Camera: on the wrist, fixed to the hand. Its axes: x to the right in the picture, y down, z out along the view.
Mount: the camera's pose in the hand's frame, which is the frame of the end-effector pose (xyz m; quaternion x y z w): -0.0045 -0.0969 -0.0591 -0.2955 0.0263 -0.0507 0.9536
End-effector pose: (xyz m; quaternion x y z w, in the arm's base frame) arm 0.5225 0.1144 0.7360 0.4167 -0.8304 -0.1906 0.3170
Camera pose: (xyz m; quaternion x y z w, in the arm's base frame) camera 0.6204 0.0588 0.7210 0.3508 -0.7061 -0.4323 0.4376
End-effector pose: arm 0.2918 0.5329 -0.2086 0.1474 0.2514 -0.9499 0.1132
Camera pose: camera 0.2812 0.6459 -0.2131 0.1193 0.5309 -0.8334 0.0967
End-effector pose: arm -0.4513 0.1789 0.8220 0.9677 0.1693 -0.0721 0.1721
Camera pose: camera -0.4848 0.2843 0.8480 0.8653 0.2364 -0.0020 0.4420
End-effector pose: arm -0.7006 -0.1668 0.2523 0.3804 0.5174 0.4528 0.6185
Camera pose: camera -0.7429 -0.2001 0.1523 0.1418 0.3952 0.5634 0.7116
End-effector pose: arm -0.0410 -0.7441 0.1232 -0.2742 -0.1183 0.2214 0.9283
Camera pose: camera 0.0088 -0.8461 0.1286 -0.5356 -0.1677 0.1219 0.8186
